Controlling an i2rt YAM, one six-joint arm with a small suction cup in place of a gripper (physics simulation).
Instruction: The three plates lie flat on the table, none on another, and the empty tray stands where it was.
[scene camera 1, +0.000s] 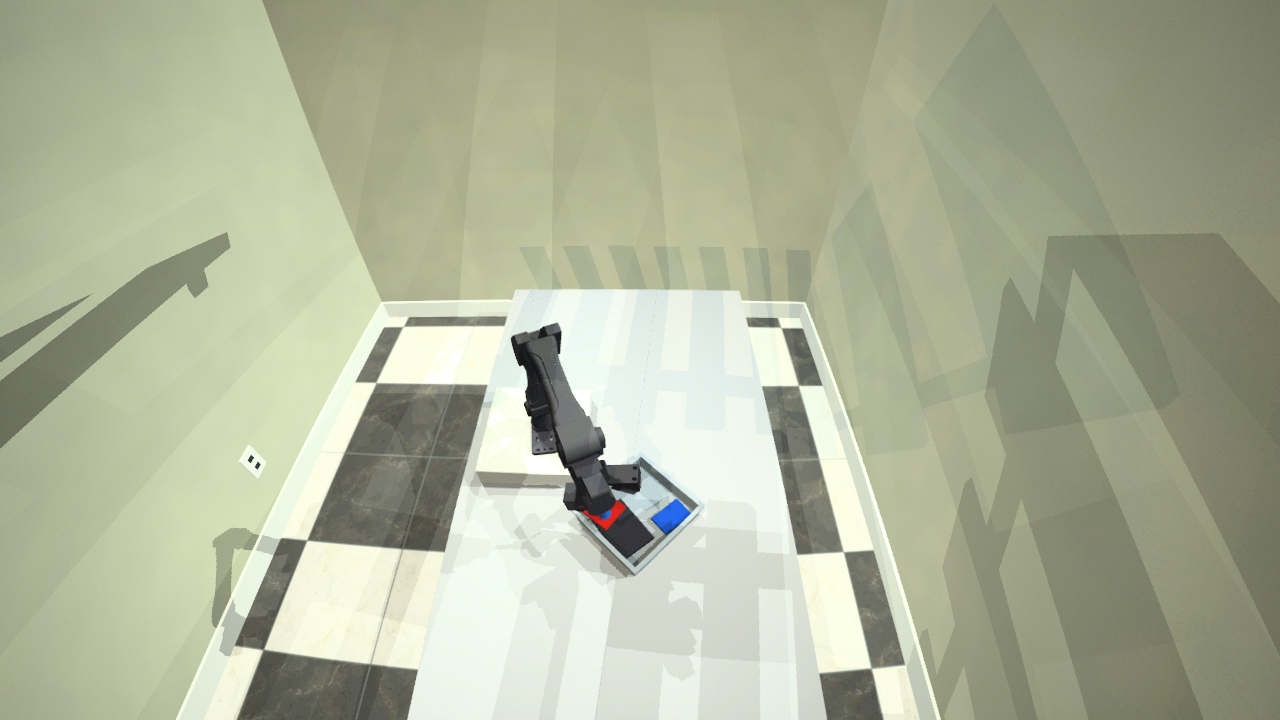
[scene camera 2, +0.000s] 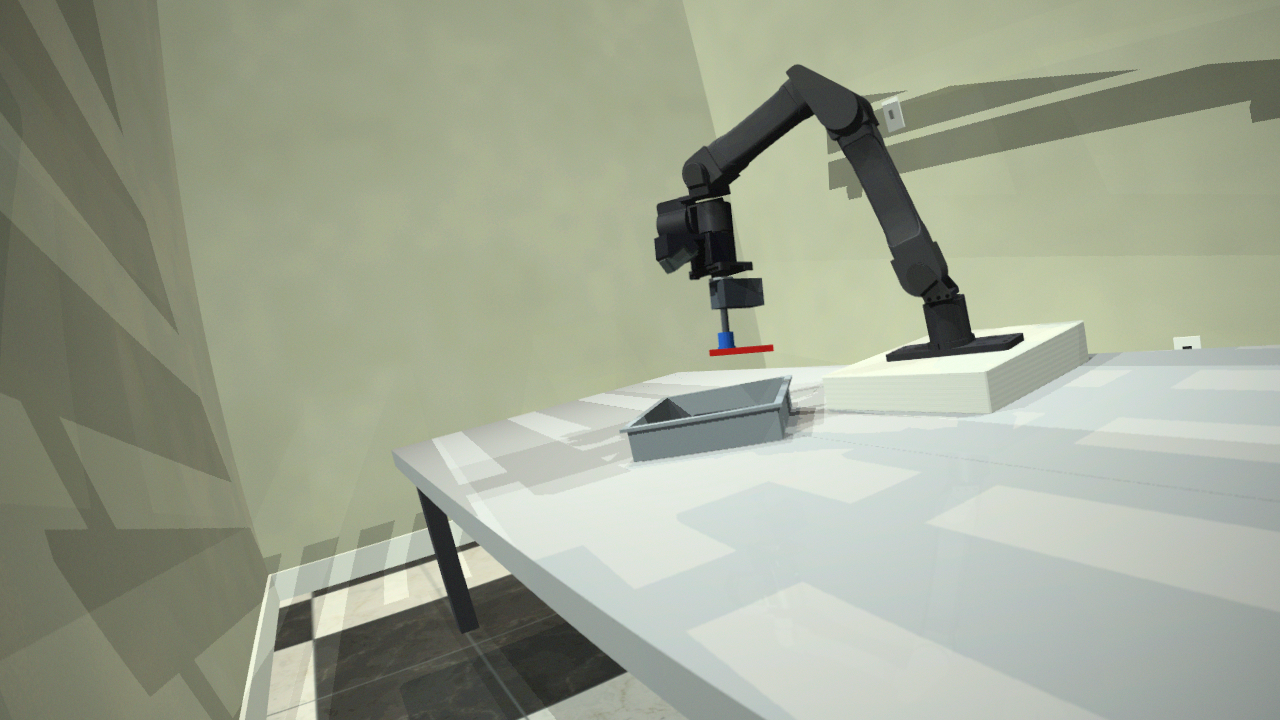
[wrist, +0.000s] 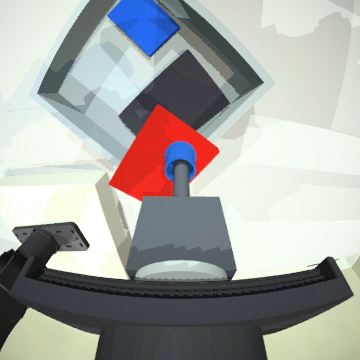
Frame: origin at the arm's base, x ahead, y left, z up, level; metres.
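Where they show: hand, its tool point: (scene camera 1: 605, 516) (scene camera 2: 728, 355) (wrist: 180, 151); arm's base, origin of its link: (scene camera 1: 544, 424) (scene camera 2: 953, 351) (wrist: 47, 236).
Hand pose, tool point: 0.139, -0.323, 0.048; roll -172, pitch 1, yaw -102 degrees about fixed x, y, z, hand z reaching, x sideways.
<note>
Things, the pixels of their top centre, and the offset from my tool point, as dx, dy, dz. Level surfaces: height alone.
- red plate, centre of its top: (wrist: 157, 172) (scene camera 2: 740, 341) (scene camera 1: 599, 503) -0.010, +0.024, +0.018
- grey tray, centre of its top: (wrist: 138, 78) (scene camera 2: 713, 400) (scene camera 1: 638, 508) +0.083, +0.036, -0.055
- table, height of its surface: dz -0.105
- black plate, centre of its top: (wrist: 172, 107) (scene camera 1: 622, 527) +0.038, +0.006, -0.091
- blue plate, centre of its top: (wrist: 142, 19) (scene camera 1: 671, 515) +0.166, +0.020, -0.092
My suction cup (scene camera 1: 605, 514) (scene camera 2: 725, 340) (wrist: 180, 156) holds the red plate (scene camera 1: 611, 523) (scene camera 2: 753, 348) (wrist: 142, 162), nearly level, in the air above the corner of the tray nearest the arm's base. The scene camera 2 view shows a gap between the plate and the rim. The grey tray (scene camera 1: 669, 540) (scene camera 2: 716, 437) stands on the table (scene camera 1: 528, 626) (scene camera 2: 895, 546). A black plate (scene camera 1: 631, 535) (wrist: 182, 90) and a blue plate (scene camera 1: 670, 515) (wrist: 142, 25) lie apart inside the tray. In the wrist view the red plate hides one corner of the black plate.
The arm's base stands on a thick white block (scene camera 1: 510, 452) (scene camera 2: 904, 392) (wrist: 55, 200), close beside the tray. The forearm passes over that block. Table edges run along both sides in the scene camera 1 view. Shadows fall across the table and walls.
</note>
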